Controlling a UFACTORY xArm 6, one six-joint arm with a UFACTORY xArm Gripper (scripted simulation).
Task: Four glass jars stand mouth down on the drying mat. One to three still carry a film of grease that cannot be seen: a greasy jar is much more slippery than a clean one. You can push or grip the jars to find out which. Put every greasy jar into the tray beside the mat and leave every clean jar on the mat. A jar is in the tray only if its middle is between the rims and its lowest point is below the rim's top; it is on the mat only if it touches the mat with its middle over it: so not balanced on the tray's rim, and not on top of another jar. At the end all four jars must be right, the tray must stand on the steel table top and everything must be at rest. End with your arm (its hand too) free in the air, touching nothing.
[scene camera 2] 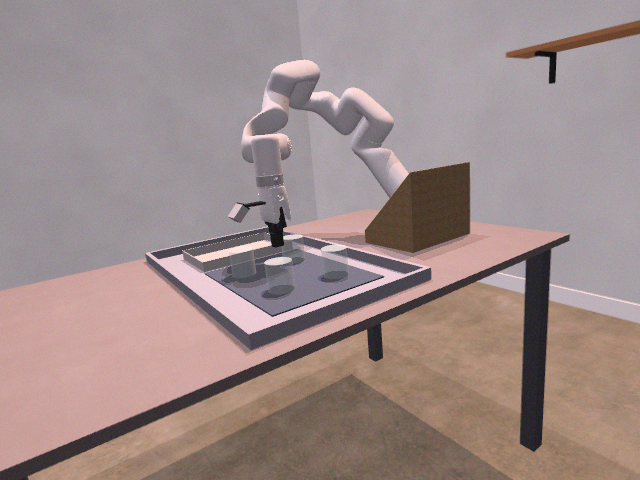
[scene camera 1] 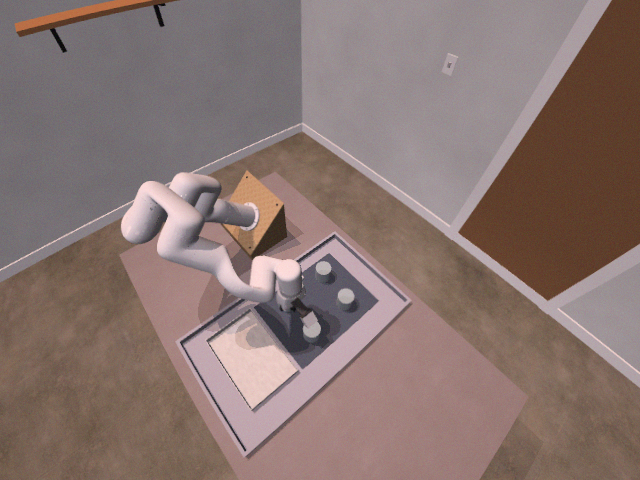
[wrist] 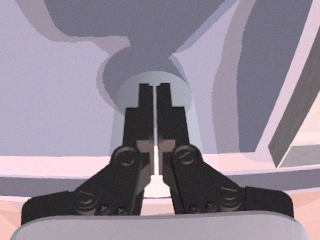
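Looking at a dark drying mat, I see that [wrist: 68,68] and [scene camera 2: 295,267] are the same spot on it.
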